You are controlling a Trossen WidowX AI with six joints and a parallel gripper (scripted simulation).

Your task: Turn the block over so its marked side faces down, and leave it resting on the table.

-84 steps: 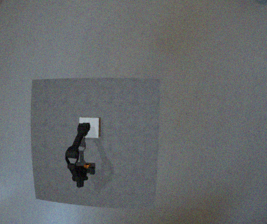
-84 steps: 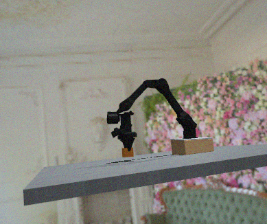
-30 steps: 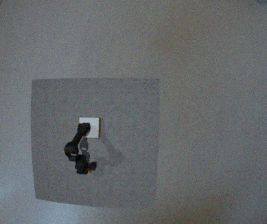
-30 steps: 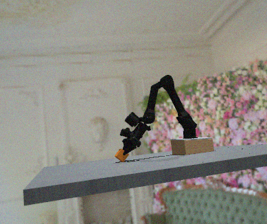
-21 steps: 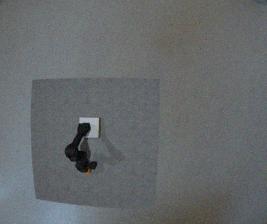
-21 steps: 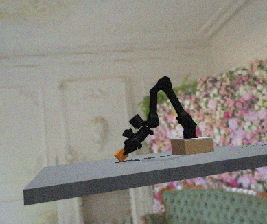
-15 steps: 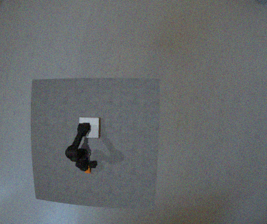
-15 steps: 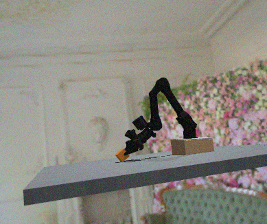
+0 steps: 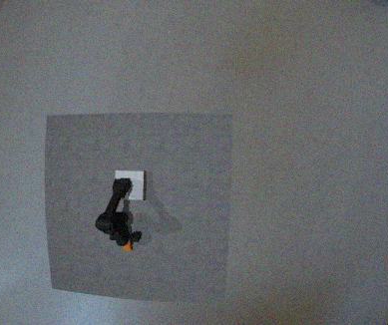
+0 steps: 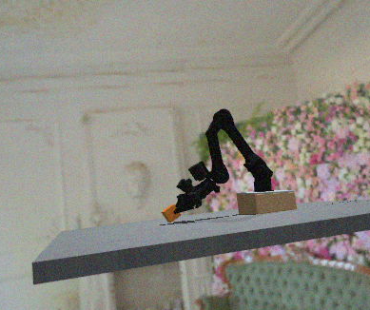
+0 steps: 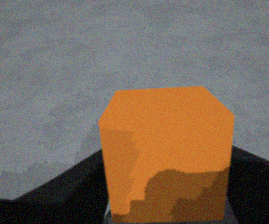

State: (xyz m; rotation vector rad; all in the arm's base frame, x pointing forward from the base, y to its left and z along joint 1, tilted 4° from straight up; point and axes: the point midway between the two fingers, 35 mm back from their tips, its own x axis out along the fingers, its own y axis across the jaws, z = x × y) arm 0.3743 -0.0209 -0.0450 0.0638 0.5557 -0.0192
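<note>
Now: gripper tip 10 mm above the orange block.
</note>
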